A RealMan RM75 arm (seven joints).
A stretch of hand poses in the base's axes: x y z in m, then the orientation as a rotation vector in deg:
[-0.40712, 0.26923, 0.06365, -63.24, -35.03, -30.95]
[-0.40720, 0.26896, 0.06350, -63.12, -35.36, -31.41]
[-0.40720, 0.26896, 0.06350, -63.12, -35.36, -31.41]
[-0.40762, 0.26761, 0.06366, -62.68, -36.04, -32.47]
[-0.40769, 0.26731, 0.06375, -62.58, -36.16, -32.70]
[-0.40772, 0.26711, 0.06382, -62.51, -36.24, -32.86]
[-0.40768, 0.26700, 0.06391, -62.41, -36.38, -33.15]
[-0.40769, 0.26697, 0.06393, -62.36, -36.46, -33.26]
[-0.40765, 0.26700, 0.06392, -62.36, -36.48, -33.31]
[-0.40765, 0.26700, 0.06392, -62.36, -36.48, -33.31]
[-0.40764, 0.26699, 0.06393, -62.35, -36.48, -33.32]
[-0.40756, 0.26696, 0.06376, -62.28, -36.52, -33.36]
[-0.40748, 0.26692, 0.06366, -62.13, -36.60, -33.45]
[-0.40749, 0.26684, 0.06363, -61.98, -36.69, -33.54]
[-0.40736, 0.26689, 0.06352, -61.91, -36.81, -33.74]
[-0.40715, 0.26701, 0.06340, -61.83, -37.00, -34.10]
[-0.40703, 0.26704, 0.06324, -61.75, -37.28, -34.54]
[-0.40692, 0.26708, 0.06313, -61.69, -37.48, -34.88]
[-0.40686, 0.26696, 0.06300, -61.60, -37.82, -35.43]
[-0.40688, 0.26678, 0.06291, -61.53, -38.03, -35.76]
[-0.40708, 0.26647, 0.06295, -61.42, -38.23, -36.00]
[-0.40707, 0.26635, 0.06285, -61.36, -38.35, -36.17]
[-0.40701, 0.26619, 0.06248, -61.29, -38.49, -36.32]
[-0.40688, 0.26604, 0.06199, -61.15, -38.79, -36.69]
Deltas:
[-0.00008, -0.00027, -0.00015, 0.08, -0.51, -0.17]
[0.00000, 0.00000, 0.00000, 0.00, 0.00, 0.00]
[-0.00042, -0.00135, 0.00016, 0.34, -1.13, -0.36]
[-0.00007, -0.00030, 0.00009, 0.09, -0.23, -0.09]
[-0.00003, -0.00020, 0.00007, 0.06, -0.15, -0.06]
[0.00004, -0.00011, 0.00009, 0.09, -0.27, -0.13]
[-0.00001, -0.00003, 0.00002, 0.04, -0.13, -0.03]
[0.00004, 0.00003, -0.00001, 0.00, -0.04, -0.03]
[0.00000, 0.00000, 0.00000, 0.00, 0.00, 0.00]
[0.00001, -0.00001, 0.00001, 0.01, -0.01, 0.00]
[0.00008, -0.00003, -0.00017, 0.06, -0.06, 0.01]
[0.00008, -0.00004, -0.00010, 0.12, -0.13, 0.02]
[-0.00001, -0.00008, -0.00003, 0.12, -0.14, 0.02]
[0.00013, 0.00005, -0.00011, 0.05, -0.21, -0.08]
[0.00021, 0.00012, -0.00012, 0.07, -0.34, -0.17]
[0.00012, 0.00003, -0.00016, 0.05, -0.45, -0.19]
[0.00011, 0.00004, -0.00011, 0.04, -0.34, -0.16]
[0.00006, -0.00012, -0.00013, 0.05, -0.56, -0.25]
[-0.00002, -0.00018, -0.00009, 0.04, -0.34, -0.14]
[-0.00020, -0.00031, 0.00004, 0.06, -0.29, -0.06]
[0.00001, -0.00012, -0.00010, 0.04, -0.19, -0.06]
[0.00006, -0.00016, -0.00037, 0.04, -0.20, -0.03]
[0.00013, -0.00015, -0.00049, 0.08, -0.44, -0.11]

